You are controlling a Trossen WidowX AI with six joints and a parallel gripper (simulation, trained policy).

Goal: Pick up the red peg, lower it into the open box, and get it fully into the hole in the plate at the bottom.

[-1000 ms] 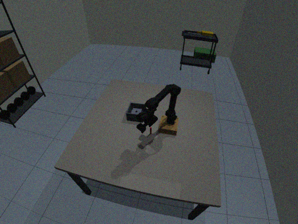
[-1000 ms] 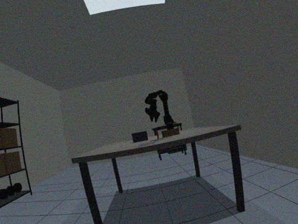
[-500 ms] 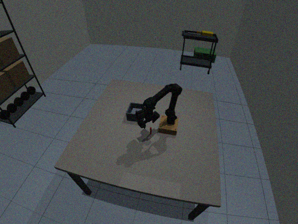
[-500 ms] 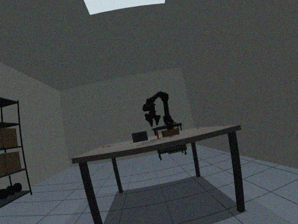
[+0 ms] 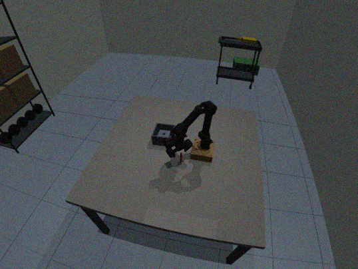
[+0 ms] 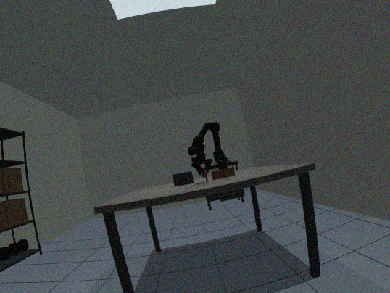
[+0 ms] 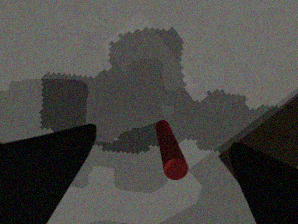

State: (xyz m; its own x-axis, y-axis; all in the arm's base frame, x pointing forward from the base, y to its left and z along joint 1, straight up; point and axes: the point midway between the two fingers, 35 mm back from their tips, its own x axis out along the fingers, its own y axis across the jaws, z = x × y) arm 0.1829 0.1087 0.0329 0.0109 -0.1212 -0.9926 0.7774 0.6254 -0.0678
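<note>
The red peg lies 20 mm below my gripper tip and 10 mm behind it. From my gripper tip the other things lie so: dark box: 200 mm to the right, 150 mm ahead, 40 mm below; pale plate: 200 mm to the right, 150 mm ahead, 20 mm below.
</note>
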